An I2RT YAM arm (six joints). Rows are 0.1 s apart.
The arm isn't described. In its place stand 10 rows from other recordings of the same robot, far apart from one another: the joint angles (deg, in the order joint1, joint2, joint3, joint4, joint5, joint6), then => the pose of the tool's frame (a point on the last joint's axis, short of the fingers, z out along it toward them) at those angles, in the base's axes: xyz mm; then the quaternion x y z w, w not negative.
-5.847 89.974 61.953 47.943 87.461 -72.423 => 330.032, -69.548, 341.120, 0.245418, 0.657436, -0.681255, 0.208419
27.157 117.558 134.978 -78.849 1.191 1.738 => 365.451, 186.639, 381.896, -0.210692, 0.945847, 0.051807, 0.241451
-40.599 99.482 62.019 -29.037 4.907 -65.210 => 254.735, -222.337, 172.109, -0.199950, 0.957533, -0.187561, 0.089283
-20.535 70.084 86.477 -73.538 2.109 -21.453 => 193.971, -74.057, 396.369, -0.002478, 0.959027, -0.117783, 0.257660
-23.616 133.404 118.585 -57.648 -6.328 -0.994 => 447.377, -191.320, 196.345, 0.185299, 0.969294, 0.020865, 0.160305
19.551 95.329 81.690 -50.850 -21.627 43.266 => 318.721, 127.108, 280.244, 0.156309, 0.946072, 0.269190, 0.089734
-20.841 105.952 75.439 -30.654 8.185 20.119 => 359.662, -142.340, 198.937, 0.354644, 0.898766, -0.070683, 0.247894
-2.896 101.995 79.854 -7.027 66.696 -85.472 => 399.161, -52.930, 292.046, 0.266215, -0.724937, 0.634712, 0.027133
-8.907 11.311 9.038 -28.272 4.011 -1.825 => 101.005, -18.350, 159.861, 0.070922, 0.865133, -0.076601, 0.490558
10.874 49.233 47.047 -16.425 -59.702 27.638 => 172.808, 64.496, 334.710, -0.184634, 0.739198, 0.548514, 0.344426
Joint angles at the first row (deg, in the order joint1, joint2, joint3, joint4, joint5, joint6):
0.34, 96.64, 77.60, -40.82, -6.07, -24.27
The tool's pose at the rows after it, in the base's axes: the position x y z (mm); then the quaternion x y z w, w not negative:
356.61, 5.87, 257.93, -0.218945, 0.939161, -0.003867, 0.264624
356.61, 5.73, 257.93, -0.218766, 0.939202, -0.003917, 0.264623
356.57, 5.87, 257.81, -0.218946, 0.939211, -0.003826, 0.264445
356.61, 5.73, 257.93, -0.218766, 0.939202, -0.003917, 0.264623
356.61, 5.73, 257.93, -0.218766, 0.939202, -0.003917, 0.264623
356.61, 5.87, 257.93, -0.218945, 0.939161, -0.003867, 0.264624
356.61, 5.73, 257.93, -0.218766, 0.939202, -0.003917, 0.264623
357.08, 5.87, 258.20, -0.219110, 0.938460, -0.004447, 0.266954
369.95, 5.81, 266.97, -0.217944, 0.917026, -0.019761, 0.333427
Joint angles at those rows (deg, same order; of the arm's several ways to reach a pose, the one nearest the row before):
0.34, 96.64, 77.60, -40.82, -6.07, -24.27
0.32, 96.64, 77.60, -40.82, -6.07, -24.27
0.34, 96.64, 77.58, -40.82, -6.07, -24.27
0.32, 96.64, 77.60, -40.82, -6.07, -24.27
0.32, 96.64, 77.60, -40.82, -6.07, -24.27
0.34, 96.64, 77.60, -40.82, -6.07, -24.27
0.32, 96.64, 77.60, -40.82, -6.07, -24.27
0.34, 96.64, 77.60, -40.53, -6.07, -24.29
0.32, 96.64, 77.58, -32.32, -6.07, -24.29

